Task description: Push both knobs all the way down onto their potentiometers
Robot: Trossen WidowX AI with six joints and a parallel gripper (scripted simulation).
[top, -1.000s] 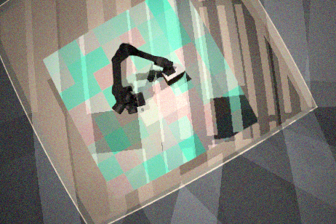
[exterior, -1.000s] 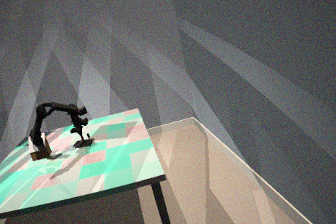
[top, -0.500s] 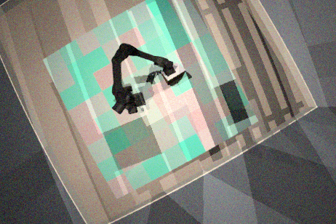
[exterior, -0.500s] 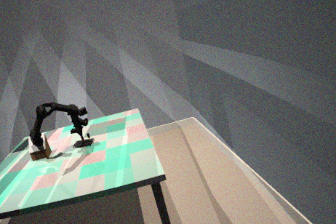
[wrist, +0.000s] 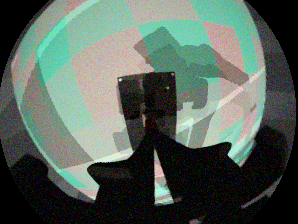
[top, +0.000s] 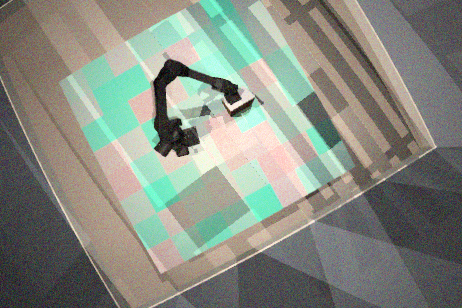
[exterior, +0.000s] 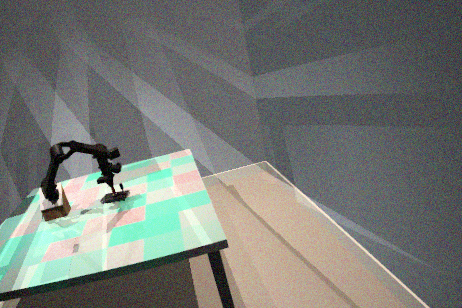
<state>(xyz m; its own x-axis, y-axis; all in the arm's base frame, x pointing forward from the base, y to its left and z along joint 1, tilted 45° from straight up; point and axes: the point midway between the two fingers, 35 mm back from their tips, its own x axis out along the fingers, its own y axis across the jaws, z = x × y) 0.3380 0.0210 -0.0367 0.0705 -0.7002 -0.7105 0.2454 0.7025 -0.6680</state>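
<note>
My gripper tip is 2 cm above the red knob.
</note>
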